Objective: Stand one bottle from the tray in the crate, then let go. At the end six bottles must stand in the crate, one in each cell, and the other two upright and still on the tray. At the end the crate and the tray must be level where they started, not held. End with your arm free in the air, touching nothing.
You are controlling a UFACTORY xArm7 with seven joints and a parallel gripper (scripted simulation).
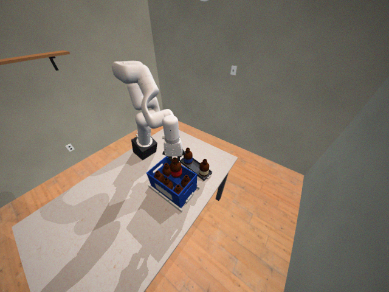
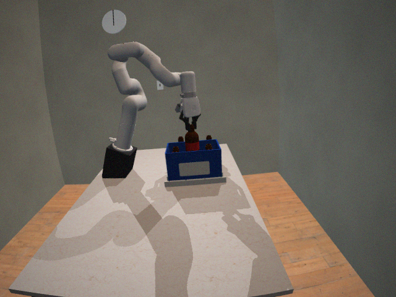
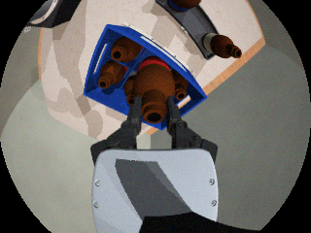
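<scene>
Right now the blue crate is 190 mm below my hand and 40 mm to the right of it. Also, from my hand: dark tray: 260 mm below, 200 mm to the left, 30 mm ahead.
</scene>
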